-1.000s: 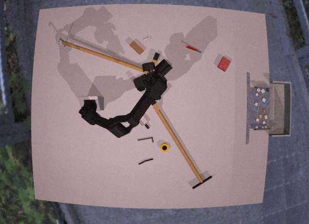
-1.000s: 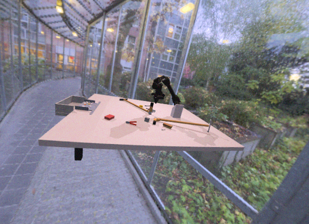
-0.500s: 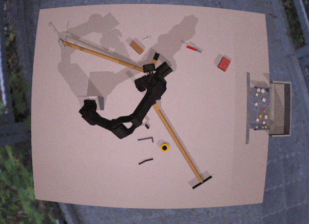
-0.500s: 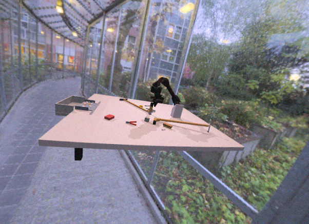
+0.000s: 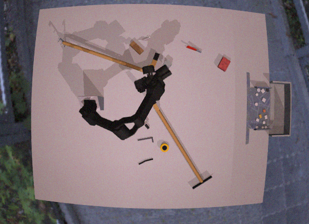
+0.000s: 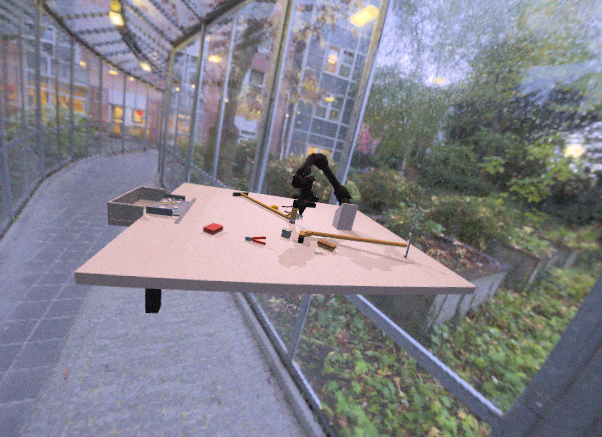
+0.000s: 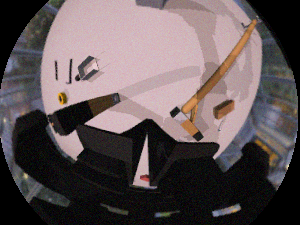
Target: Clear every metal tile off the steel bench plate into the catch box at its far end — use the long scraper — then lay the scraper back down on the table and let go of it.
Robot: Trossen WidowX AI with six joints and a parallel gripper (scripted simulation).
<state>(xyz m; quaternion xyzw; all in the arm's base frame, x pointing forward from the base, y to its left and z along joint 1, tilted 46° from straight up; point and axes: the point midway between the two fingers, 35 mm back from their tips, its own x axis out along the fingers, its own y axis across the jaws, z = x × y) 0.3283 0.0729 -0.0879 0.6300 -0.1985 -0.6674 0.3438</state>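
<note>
The yellow tape roll lies 90 mm ahead of my gripper tip, 360 mm to the right of it and 80 mm below it. Also, from my gripper tip: hex key 10 mm behind, 310 mm to the right, 80 mm below; grey cube 100 mm ahead, 140 mm to the left, 70 mm below; wooden block 90 mm behind, 230 mm to the left, 70 mm below.
</note>
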